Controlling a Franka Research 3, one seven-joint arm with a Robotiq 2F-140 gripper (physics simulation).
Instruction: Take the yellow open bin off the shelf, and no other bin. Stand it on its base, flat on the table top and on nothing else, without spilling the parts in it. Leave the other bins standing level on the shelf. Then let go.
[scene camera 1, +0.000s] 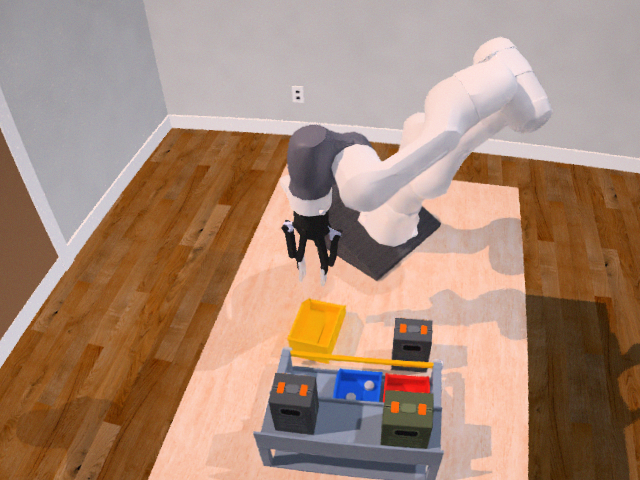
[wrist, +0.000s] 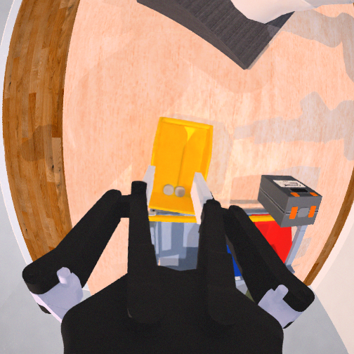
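Observation:
The yellow open bin (scene camera 1: 316, 326) (wrist: 181, 155) is on the table top (scene camera 1: 242, 320) (wrist: 110, 90), behind the shelf and close to its yellow rail (scene camera 1: 361, 359) (wrist: 172, 218). Two round grey parts (wrist: 174, 191) lie in its end nearest the shelf. The rail hides its lower edge, so I cannot tell whether it touches the shelf or lies fully flat. The blue bin (scene camera 1: 356, 386) with round parts and the red bin (scene camera 1: 407, 382) (wrist: 272, 240) stand side by side on the shelf (scene camera 1: 348, 445). My gripper (scene camera 1: 312, 276) (wrist: 173, 179) is open, its fingers partly apart and empty, above and behind the yellow bin.
A dark toolbox (scene camera 1: 412, 343) (wrist: 290, 200) stands behind the shelf, right of the yellow bin. Another dark toolbox (scene camera 1: 293, 405) is at the shelf's front left, and an olive toolbox (scene camera 1: 407, 421) at its front right. The arm's dark base plate (scene camera 1: 379, 260) (wrist: 215, 30) is farther back.

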